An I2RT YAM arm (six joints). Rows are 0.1 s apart.
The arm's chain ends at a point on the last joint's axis. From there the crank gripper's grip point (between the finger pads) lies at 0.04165 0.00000 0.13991 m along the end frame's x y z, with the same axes.
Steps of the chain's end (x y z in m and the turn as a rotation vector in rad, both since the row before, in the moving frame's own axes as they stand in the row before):
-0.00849 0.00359 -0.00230 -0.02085 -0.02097 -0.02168
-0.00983 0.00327 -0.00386 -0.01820 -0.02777 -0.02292
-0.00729 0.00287 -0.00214 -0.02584 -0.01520 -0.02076
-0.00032 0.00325 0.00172 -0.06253 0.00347 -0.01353
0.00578 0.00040 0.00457 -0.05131 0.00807 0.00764
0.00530 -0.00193 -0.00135 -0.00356 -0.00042 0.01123
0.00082 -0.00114 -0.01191 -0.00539 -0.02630 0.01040
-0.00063 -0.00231 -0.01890 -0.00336 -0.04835 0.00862
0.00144 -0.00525 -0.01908 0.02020 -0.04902 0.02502
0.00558 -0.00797 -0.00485 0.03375 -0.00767 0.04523
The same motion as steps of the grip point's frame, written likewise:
-0.01141 0.00564 -0.00148 -0.02085 -0.02097 -0.02168
-0.01371 0.00492 -0.00277 -0.01820 -0.02777 -0.02292
-0.00939 0.00565 -0.00156 -0.02584 -0.01520 -0.02076
0.00022 0.01142 0.00132 -0.06253 0.00347 -0.01353
0.00688 0.00789 0.00404 -0.05131 0.00807 0.00764
0.00524 -0.00096 -0.00133 -0.00356 -0.00042 0.01123
-0.00288 0.00003 -0.01087 -0.00539 -0.02630 0.01040
-0.00744 -0.00151 -0.01705 -0.00336 -0.04835 0.00862
-0.00544 -0.00714 -0.01723 0.02020 -0.04902 0.02502
0.00457 -0.01084 -0.00458 0.03375 -0.00767 0.04523

